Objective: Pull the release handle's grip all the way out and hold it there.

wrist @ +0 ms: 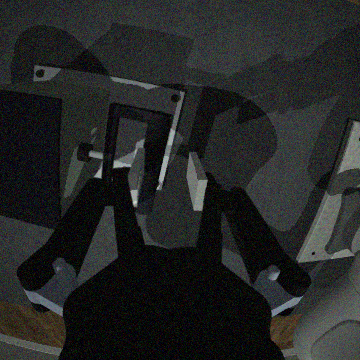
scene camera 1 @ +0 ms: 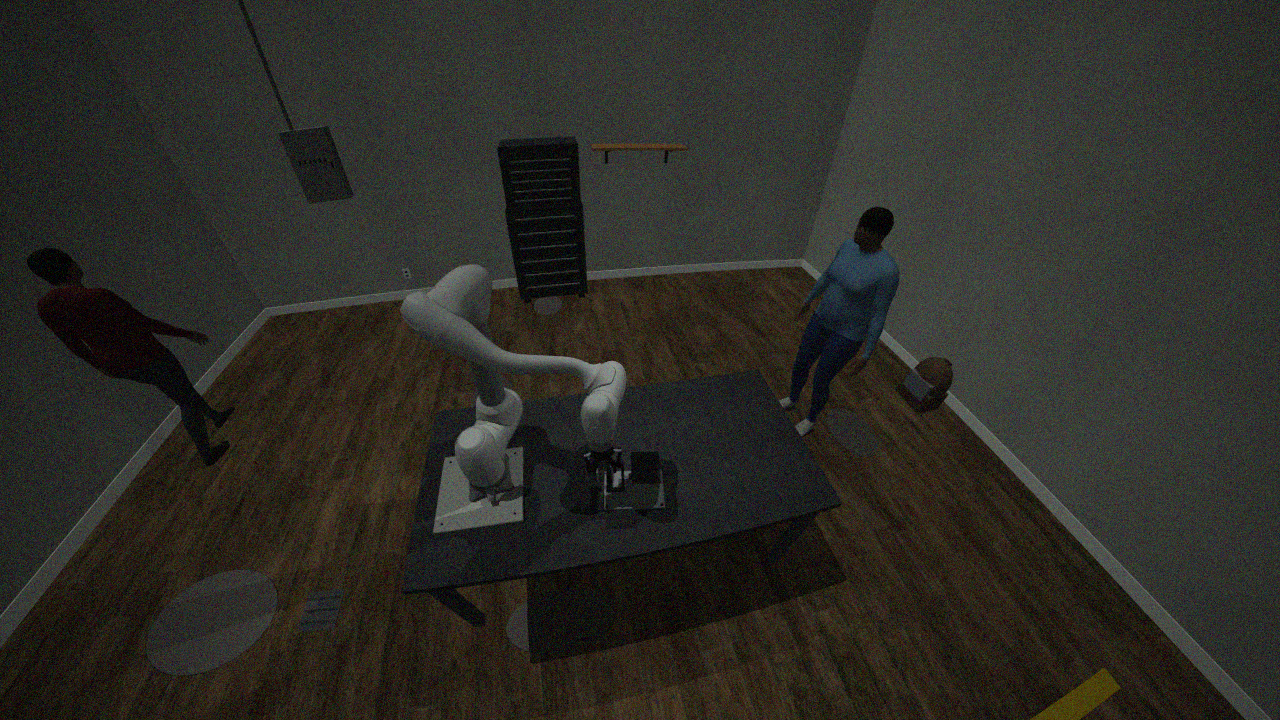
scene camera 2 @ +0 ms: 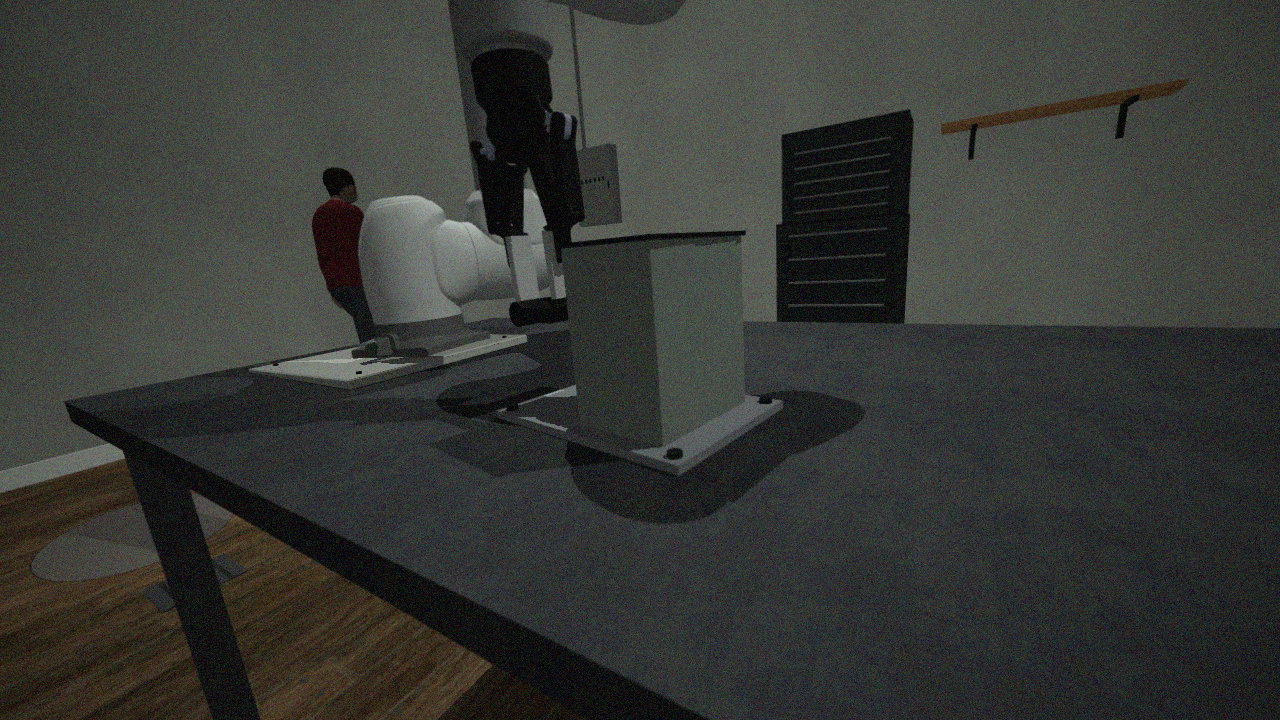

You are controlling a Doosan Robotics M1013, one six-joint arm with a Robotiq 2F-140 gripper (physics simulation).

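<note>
The release box (scene camera 2: 657,331) (wrist: 30,155) is pale with a dark top and stands on a bolted white plate (scene camera 2: 716,441) (wrist: 145,84). Its black handle frame (wrist: 113,135) sits beside it, on the side toward the arm's base. The grip (scene camera 2: 537,311) (wrist: 156,150) is the frame's dark outer bar. My gripper (scene camera 2: 540,291) (wrist: 165,162) points down at the grip, partly open, with pale fingertips on either side of the bar in the wrist view. They are not clamped on it. In scene camera 2 the fingertips end near the bar's top; the box hides part of the grip.
The arm's white base plate (scene camera 1: 452,505) (scene camera 2: 313,368) (wrist: 320,240) lies on the same dark table (scene camera 1: 716,429) (scene camera 2: 984,501). A person in red (scene camera 1: 107,331) (scene camera 2: 335,241) stands behind the base side, and one in blue (scene camera 1: 854,286) near the table's right end. A dark cabinet (scene camera 1: 546,214) (scene camera 2: 845,214) stands at the wall.
</note>
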